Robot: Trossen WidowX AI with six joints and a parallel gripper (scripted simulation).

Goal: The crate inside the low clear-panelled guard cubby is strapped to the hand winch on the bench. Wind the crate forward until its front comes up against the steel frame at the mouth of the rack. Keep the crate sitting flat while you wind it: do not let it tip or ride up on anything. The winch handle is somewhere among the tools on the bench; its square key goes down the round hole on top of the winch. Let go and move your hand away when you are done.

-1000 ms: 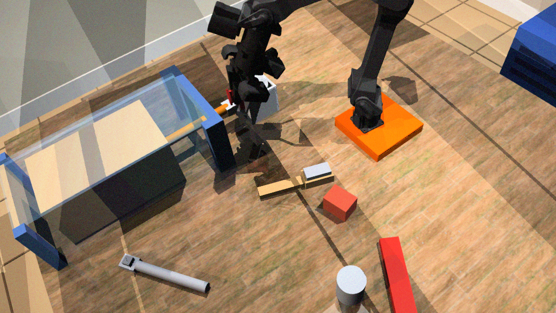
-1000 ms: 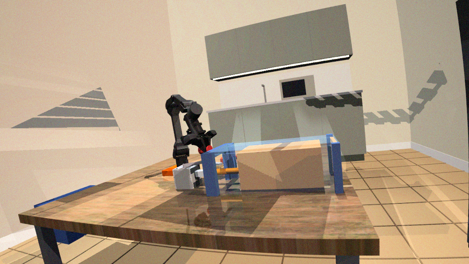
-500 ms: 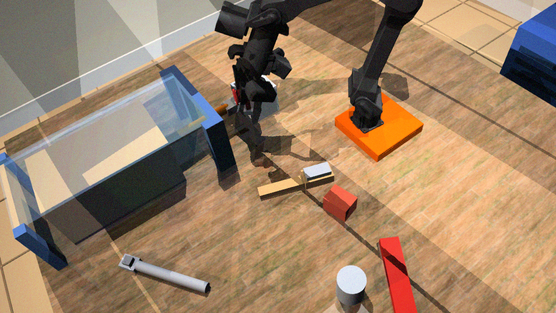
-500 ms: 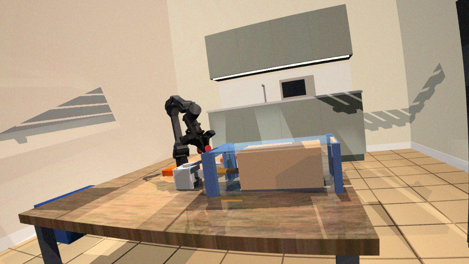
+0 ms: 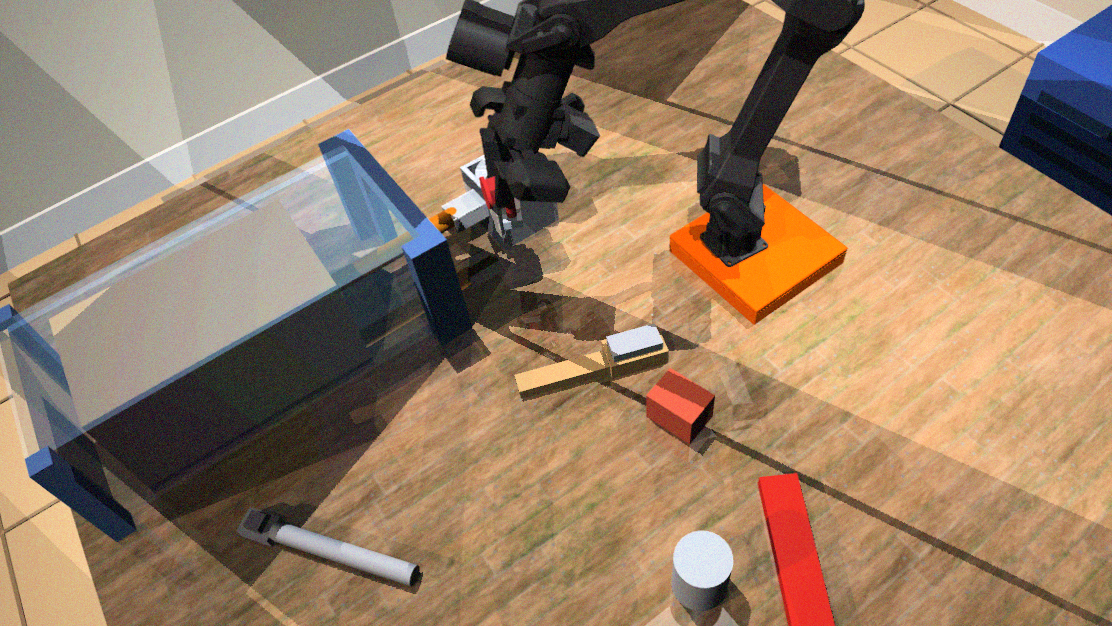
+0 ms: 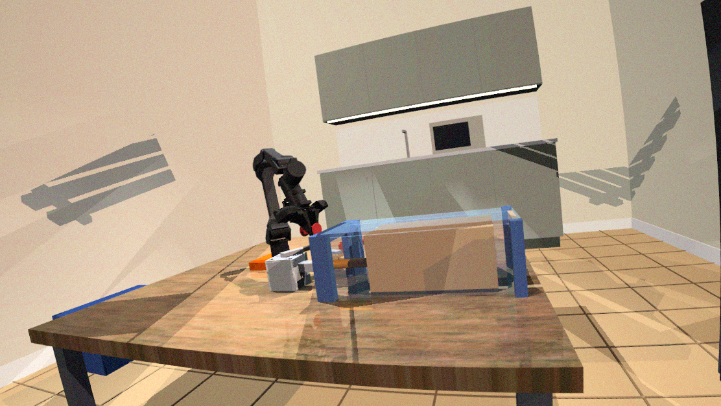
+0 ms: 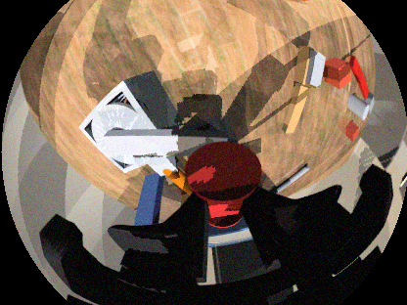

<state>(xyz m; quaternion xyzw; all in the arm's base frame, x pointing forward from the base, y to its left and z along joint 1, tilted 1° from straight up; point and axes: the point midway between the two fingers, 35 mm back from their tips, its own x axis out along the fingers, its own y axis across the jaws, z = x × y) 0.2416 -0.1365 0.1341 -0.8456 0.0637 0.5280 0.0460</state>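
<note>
Now: gripper tip 3 cm to the left of the winch handle, 3 cm past it and 3 cm above it. Round my gripper tip: red knob 1 cm behind; then wooden brush 19 cm to the left, 11 cm below, 2 cm behind; then grey winch 10 cm to the right, 10 cm below, 6 cm behind.
</note>
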